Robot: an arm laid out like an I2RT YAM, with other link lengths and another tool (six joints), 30 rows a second.
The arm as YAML. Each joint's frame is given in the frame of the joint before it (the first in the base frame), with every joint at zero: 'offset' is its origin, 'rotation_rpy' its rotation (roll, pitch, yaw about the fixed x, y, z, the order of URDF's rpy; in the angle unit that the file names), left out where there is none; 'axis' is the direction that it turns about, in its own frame. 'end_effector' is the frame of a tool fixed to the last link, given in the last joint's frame.
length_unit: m
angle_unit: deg
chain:
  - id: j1
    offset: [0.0, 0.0, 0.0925]
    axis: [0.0, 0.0, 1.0]
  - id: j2
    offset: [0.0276, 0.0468, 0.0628]
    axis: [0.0, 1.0, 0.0]
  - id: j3
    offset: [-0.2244, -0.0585, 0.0]
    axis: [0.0, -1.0, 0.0]
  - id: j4
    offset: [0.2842, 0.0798, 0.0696]
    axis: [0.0, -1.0, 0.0]
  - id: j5
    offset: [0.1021, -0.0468, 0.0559]
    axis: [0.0, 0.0, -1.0]
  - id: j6
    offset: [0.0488, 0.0, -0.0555]
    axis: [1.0, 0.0, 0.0]
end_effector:
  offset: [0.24, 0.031, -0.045]
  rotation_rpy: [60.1, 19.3, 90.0]
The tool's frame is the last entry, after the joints.
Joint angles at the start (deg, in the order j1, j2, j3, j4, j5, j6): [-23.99 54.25 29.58 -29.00 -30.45 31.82]
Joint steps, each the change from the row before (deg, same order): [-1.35 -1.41 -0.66 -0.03 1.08 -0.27]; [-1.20 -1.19 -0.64 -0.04 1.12 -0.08]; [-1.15 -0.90 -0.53 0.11 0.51 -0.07]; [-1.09 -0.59 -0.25 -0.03 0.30 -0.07]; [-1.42 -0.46 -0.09 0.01 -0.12 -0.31]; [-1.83 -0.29 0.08 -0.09 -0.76 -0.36]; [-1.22 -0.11 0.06 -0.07 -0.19 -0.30]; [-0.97 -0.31 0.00 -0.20 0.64 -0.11]
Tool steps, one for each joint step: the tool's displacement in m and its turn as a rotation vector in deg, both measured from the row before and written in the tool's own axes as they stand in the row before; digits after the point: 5 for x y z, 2 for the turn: [-0.01177 0.00824 0.00122 -1.54 -1.54 -0.53]; [-0.01169 0.00644 0.00127 -1.28 -1.65 -0.36]; [-0.00870 0.00584 0.00124 -1.09 -1.13 -0.06]; [-0.00735 0.00551 0.00104 -0.86 -0.98 0.07]; [-0.00716 0.00733 0.00121 -0.99 -0.75 0.15]; [-0.00650 0.00869 0.00080 -0.97 -0.55 0.57]; [-0.00613 0.00543 0.00083 -0.64 -0.64 0.19]; [-0.00848 0.00488 0.00113 -0.68 -1.24 -0.14]
